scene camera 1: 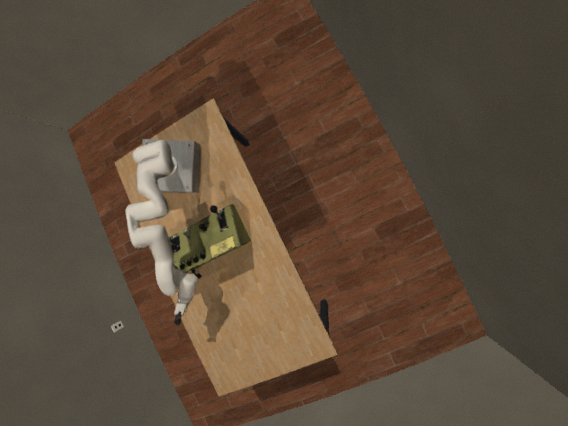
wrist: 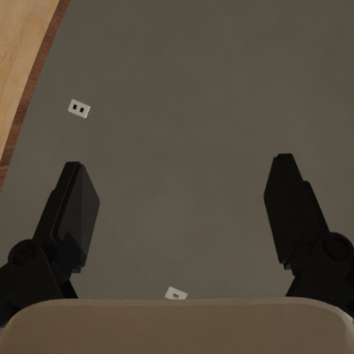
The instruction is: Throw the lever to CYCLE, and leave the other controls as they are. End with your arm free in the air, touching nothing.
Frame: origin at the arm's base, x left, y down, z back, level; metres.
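Seen in the pictures: gripper, fingertip midpoint: (scene camera 1: pixel 180 317).
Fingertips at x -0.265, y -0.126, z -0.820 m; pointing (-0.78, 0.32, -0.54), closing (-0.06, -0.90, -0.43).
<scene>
Offsets run from my fingertips to a thing's top centre. "*": to the spot under its first point. Level surfaces: height alone.
A green control box (scene camera 1: pixel 212 232) stands on the table. A lever with a black ball knob @(dx +0.417, dy +0.082, dz +0.438 m) (scene camera 1: pixel 214 209) rises from a dark slot near the box's upper right end in the scene view; its lettering is too small to read, so its marked position cannot be told. My gripper (scene camera 1: pixel 177 320) (wrist: pixel 178 178) is open and empty, its fingers wide apart. It is held up past the lower end of the box, near the table's left edge in the scene view, well away from the lever. The box does not show in the wrist view.
The box also bears a black knob @(dx +0.295, dy +0.106, dz +0.391 m) (scene camera 1: pixel 204 226), a row of small black knobs @(* dx +0.206, dy +0.057, dz +0.237 m) (scene camera 1: pixel 195 259), a black control @(dx +0.054, dy +0.112, dz +0.392 m) (scene camera 1: pixel 175 243) partly beside my arm, and a yellow label @(* dx +0.381, dy +0.073, dz +0.226 m) (scene camera 1: pixel 223 246). A grey base plate (scene camera 1: pixel 185 172) lies on the wooden table @(dy +0.247 m) (scene camera 1: pixel 270 320) (wrist: pixel 20 45).
</scene>
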